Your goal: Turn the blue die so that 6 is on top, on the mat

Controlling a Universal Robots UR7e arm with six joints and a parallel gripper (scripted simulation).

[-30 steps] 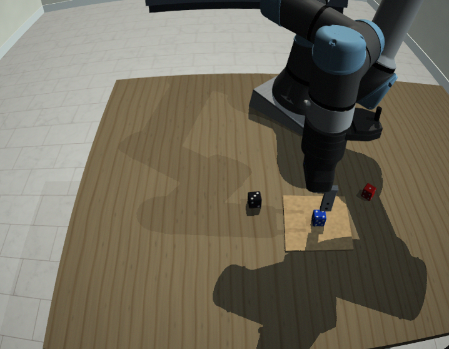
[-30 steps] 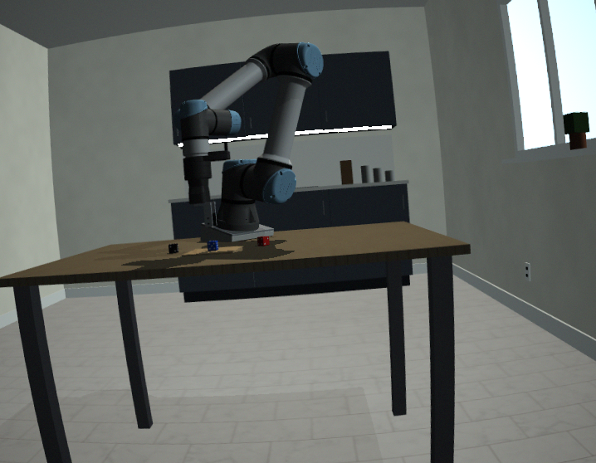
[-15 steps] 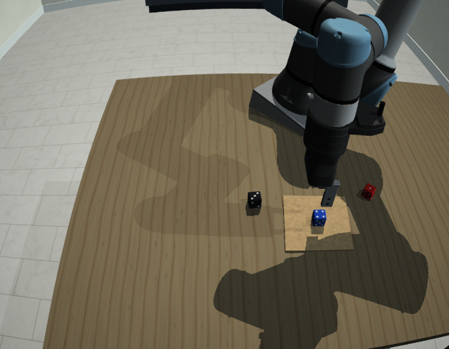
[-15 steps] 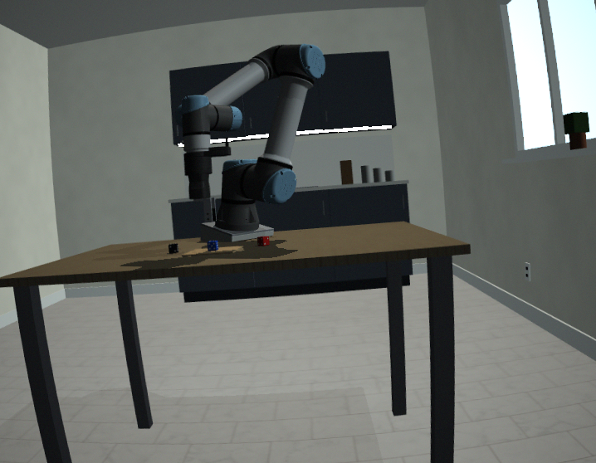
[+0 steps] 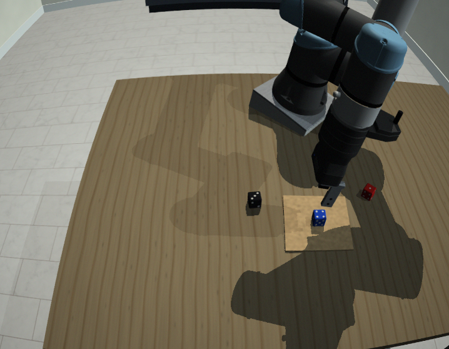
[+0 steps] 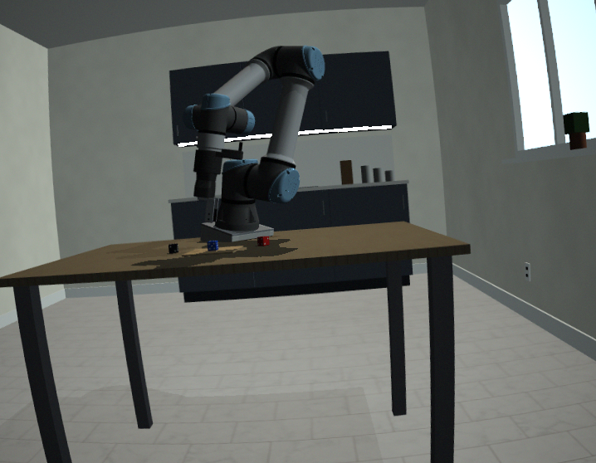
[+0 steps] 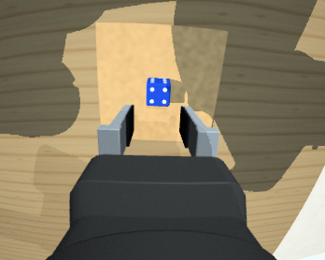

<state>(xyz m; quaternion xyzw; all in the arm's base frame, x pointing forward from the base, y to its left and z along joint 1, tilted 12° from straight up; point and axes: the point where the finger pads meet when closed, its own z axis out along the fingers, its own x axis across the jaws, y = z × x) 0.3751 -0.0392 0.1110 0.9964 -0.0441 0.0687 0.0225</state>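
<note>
My gripper is now 8 cm above the blue die. Also, from my hand: black die (6 cm behind, 13 cm to the right, 9 cm below); then red die (6 cm behind, 13 cm to the left, 9 cm below); then tan mat (10 cm below).
</note>
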